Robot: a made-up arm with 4 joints.
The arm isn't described. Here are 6 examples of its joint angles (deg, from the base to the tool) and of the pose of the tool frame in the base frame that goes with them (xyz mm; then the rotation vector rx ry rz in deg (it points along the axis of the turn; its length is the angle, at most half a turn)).
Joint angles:
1: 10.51 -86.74 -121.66 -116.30
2: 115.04 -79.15 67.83 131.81
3: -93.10 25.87 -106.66 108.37
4: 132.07 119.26 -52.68 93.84
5: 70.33 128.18 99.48 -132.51
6: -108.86 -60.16 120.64 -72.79
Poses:
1: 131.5 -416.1 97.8 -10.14 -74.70 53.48
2: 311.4 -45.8 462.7 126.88 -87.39 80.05
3: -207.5 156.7 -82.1 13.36 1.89 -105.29
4: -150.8 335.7 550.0 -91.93 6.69 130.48
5: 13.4 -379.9 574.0 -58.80 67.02 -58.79
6: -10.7 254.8 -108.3 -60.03 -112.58 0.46
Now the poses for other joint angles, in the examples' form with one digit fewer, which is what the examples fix.
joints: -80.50 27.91 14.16 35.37
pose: 15 -11 -156 40.6 -16.5 27.1
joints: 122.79 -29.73 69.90 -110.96
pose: -42 -93 409 7.9 -53.8 -49.0
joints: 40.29 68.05 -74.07 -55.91
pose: 19 -361 222 56.1 -0.1 88.6
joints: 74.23 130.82 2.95 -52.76
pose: 11 -272 379 -14.5 118.4 57.3
